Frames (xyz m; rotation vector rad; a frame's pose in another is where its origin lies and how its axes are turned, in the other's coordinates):
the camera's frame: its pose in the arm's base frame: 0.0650 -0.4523 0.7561 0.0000 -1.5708 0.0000
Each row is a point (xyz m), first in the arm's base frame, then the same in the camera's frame.
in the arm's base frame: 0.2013 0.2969 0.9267
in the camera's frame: 0.1706 0.7492 -0.1363
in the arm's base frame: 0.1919 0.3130 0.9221
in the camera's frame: 0.1660 0.7653 -0.1269
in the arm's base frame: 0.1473 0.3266 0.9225
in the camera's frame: 0.1664 0.7789 -0.0823
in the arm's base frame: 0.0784 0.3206 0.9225
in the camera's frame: 0.1664 0.7729 -0.0134
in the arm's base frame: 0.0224 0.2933 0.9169
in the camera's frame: 0.1608 0.7456 0.0426
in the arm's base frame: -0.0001 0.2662 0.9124
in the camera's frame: 0.1563 0.7185 0.0651
